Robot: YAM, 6 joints.
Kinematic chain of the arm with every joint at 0, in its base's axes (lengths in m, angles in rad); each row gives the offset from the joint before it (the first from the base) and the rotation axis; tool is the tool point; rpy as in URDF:
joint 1: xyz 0 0 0.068 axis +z
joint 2: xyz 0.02 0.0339 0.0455 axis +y
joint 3: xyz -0.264 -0.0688 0 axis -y
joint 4: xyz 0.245 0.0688 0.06 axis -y
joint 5: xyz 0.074 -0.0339 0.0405 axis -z
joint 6: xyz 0.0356 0 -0.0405 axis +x
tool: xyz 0 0 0 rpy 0 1.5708 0
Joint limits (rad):
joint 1: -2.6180..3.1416
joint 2: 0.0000..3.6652
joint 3: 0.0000..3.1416
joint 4: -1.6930..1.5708
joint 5: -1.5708..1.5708
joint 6: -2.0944..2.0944
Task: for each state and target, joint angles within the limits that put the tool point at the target. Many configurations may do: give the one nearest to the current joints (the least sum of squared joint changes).
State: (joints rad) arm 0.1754 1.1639 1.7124 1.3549 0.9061 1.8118
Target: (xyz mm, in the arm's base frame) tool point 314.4 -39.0 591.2
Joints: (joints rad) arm -0.0447 1.7620 2.0280 1.0501 0.7755 1.8118
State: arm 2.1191 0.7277 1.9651 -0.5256 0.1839 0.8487
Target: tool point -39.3 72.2 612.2
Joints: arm 2.1427 1.0104 1.9213 -0.4883 0.1702 0.8487
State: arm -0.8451 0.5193 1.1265 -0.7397 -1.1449 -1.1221
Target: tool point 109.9 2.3 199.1
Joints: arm -0.2806 0.6702 0.4317 -0.8664 -1.1604 -1.1221
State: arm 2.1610 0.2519 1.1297 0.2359 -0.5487 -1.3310
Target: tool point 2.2 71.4 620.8
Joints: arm 1.4537 0.9347 1.6200 0.3434 -0.1737 -1.3310
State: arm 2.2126 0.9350 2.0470 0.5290 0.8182 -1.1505
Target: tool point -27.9 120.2 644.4
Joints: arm 2.0198 1.1925 1.8515 0.4766 0.8625 -1.1505
